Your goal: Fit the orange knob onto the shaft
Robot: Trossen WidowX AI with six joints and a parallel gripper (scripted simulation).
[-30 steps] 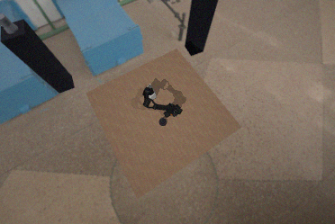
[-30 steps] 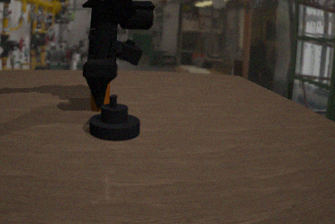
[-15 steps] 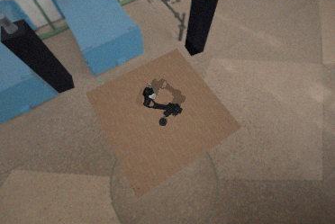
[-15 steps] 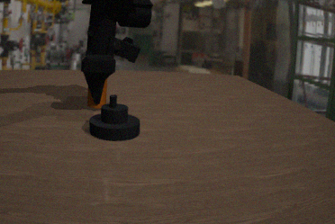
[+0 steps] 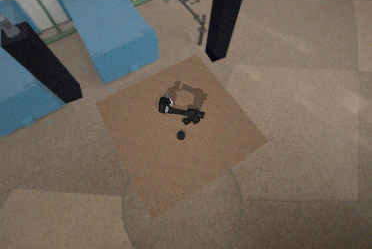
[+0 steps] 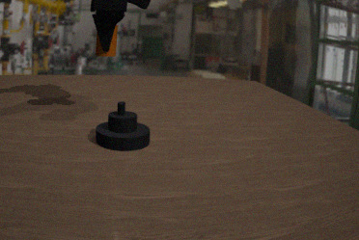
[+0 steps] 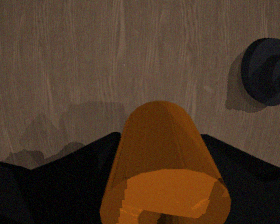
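The pedestal lies 14 cm to the right of my gripper tip, 10 cm below it and 6 cm ahead of it. Round my gripper tip: orange knob 2 cm above.
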